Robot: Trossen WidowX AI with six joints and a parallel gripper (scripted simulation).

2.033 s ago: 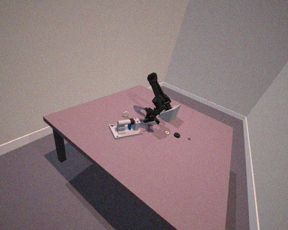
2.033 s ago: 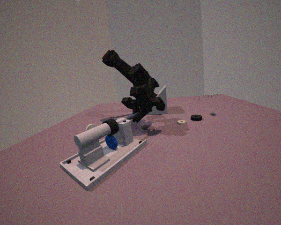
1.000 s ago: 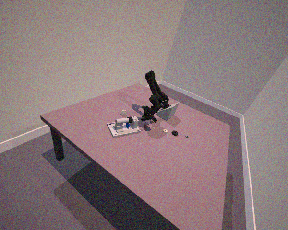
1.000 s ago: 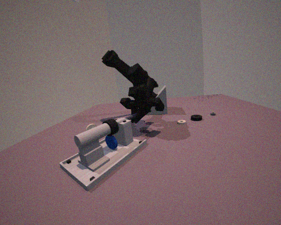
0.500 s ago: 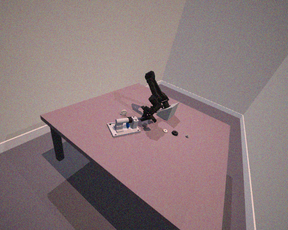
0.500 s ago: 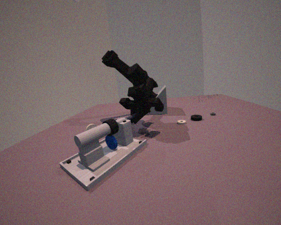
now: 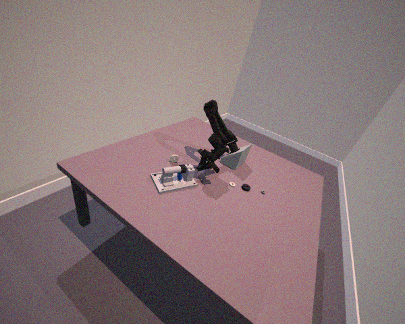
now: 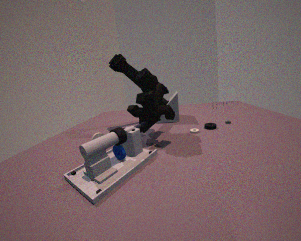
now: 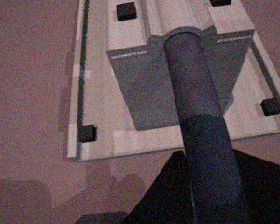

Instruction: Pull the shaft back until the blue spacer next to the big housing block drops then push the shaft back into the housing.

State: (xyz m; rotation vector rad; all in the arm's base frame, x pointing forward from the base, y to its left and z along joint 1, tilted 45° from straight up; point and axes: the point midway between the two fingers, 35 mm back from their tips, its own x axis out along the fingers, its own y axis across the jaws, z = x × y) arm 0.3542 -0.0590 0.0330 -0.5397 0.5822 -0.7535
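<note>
My gripper tip is now 50 mm short of the dark shaft, 30 mm to the left of it and 30 mm below it. Round my gripper tip: grey ring 200 mm behind, 380 mm to the left, 50 mm below; black spacer 80 mm ahead, 40 mm to the right, 20 mm above; blue spacer 100 mm ahead, 50 mm to the right, 20 mm below.
</note>
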